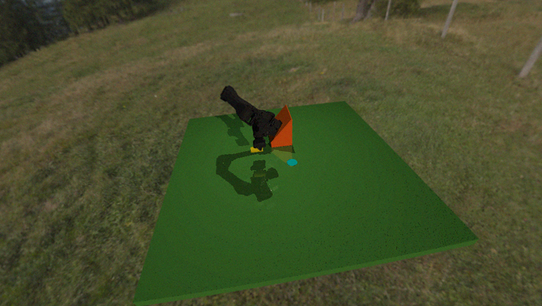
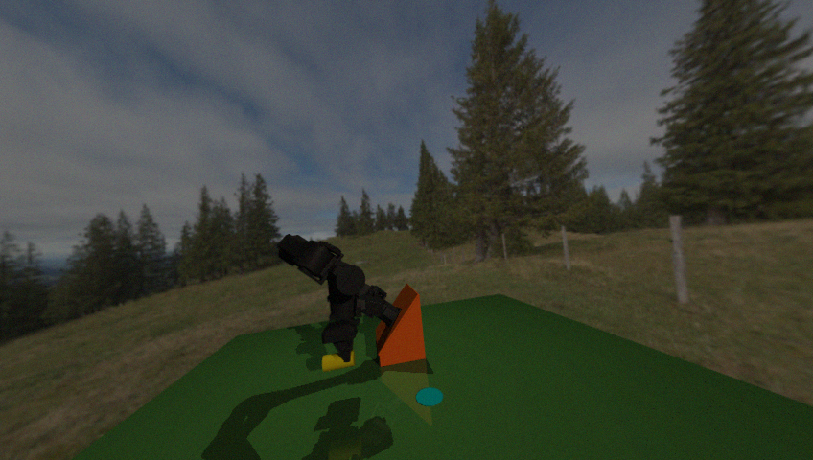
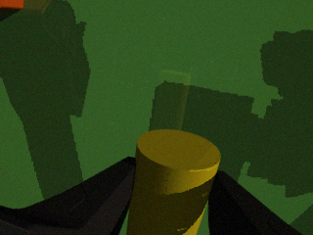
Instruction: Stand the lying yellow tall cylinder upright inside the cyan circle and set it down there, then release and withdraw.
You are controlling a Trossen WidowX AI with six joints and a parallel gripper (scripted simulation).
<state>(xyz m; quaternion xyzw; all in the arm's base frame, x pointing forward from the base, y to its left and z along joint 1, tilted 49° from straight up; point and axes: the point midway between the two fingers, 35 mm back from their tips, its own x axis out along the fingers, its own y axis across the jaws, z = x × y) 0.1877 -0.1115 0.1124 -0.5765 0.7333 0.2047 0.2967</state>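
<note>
Right now my gripper tip is 6 cm short of the cyan circle, 16 cm to the right of it and 10 cm above it. The rest, counted from my gripper tip: yellow tall cylinder 2 cm to the right.
</note>
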